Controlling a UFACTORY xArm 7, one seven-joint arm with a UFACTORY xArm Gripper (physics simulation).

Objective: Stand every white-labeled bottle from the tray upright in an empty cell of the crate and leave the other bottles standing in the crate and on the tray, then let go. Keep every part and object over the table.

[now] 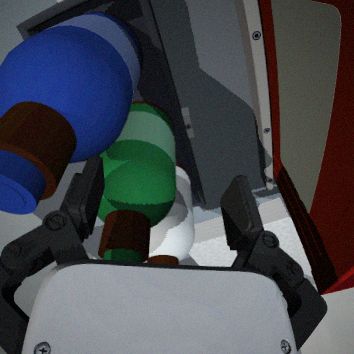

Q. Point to a blue bottle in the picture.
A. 74,81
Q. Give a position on a green bottle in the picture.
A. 139,170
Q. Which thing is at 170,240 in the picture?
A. A white-labeled bottle.
